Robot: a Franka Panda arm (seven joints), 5 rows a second.
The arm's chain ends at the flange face. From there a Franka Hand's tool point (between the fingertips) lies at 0.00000 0.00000 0.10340 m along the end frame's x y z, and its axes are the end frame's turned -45 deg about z.
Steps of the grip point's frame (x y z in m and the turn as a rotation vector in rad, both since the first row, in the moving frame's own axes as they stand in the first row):
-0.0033, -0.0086, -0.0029, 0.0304, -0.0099, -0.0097
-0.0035, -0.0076, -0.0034, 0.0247, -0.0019, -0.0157
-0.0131, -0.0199, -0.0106, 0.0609, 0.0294, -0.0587
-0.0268, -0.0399, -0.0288, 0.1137, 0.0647, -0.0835
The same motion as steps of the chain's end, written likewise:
-0.0055, -0.0023, -0.0028, 0.0145, -0.0285, -0.0097
-0.0059, -0.0012, -0.0034, 0.0161, -0.0188, -0.0157
-0.0208, 0.0017, -0.0104, 0.0639, -0.0223, -0.0587
-0.0431, 0.0036, -0.0279, 0.1261, -0.0346, -0.0835

